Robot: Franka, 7 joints.
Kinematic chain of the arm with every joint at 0, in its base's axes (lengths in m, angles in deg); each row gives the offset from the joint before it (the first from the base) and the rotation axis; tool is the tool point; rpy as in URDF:
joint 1: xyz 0 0 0.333 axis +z
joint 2: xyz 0 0 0 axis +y
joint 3: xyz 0 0 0.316 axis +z
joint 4: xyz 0.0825 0 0 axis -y
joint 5: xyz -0.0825 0 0.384 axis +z
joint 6: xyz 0 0 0 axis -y
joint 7: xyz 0.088 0 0 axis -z
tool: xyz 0 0 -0.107 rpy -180 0 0
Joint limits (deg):
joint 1: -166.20..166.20
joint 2: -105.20..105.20
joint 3: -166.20..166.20
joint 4: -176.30..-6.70
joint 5: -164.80..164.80
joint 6: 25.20..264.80
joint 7: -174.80..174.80
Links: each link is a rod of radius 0.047 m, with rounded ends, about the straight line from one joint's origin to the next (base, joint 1, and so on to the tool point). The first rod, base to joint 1, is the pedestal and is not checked.
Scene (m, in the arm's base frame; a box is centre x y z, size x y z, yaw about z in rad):
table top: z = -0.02
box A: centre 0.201 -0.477 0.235 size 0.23 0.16 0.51 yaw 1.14
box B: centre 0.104 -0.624 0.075 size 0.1 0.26 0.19 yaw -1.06
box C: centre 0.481 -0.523 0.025 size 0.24 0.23 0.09 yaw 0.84
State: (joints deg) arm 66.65 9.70 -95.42 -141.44 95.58 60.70 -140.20
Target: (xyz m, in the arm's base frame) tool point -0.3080 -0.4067 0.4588
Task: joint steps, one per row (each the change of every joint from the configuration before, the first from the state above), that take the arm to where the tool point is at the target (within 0.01 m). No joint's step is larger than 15 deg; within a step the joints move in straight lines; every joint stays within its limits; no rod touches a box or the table.
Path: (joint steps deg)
1: 1.25 3.34 -9.54 11.23 -5.67 -8.88 14.81
2: 1.24 3.33 -9.54 11.23 -5.67 -8.87 14.81
3: 1.25 3.34 -9.53 11.23 -5.67 -8.88 14.81
4: 1.24 3.33 -9.54 11.24 -5.67 -8.87 14.81
5: -11.61 -0.69 -2.30 -7.61 7.20 11.34 -14.82
6: -11.61 -0.70 -2.29 -7.61 7.21 11.34 -14.81
7: -11.61 -0.69 -2.30 -7.61 7.21 11.33 -14.82
8: -11.62 -0.69 -2.29 -7.61 7.21 11.34 -14.82
9: -7.46 -11.06 -4.39 -0.72 1.12 -0.10 0.01
10: -7.46 -11.05 -4.38 -0.71 1.12 -0.10 0.02

